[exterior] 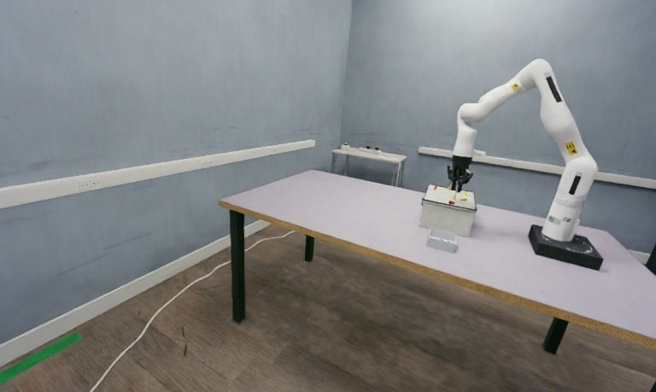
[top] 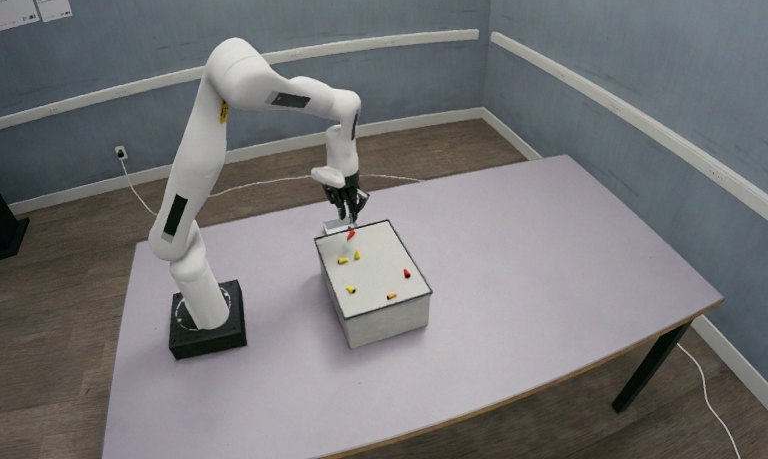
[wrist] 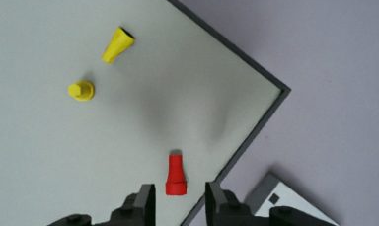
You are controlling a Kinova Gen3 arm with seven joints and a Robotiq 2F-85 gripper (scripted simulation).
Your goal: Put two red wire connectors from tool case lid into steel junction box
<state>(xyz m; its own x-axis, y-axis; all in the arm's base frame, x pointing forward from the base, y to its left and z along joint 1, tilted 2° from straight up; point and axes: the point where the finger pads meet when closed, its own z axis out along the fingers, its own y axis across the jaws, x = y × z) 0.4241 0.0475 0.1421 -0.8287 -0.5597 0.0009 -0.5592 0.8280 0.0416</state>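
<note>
My gripper is now 12 cm to the left of the grey tool case and 11 cm above it. Round my hand: orange connector 25 cm to the right, 7 cm below.
</note>
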